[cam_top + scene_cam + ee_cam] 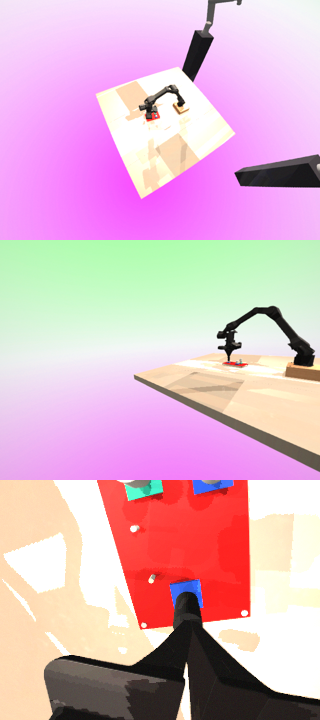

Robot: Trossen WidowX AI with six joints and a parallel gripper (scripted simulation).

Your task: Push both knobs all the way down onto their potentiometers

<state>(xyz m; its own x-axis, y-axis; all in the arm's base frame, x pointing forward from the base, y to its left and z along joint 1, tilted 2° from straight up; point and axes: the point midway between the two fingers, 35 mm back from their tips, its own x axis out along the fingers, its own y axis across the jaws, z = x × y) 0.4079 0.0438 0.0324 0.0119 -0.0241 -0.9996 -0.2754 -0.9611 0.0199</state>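
Now: gripper tip 2 cm above the black knob. Also, from my gripper tip: grey knob (9 cm behind, 2 cm to the right, 2 cm below).
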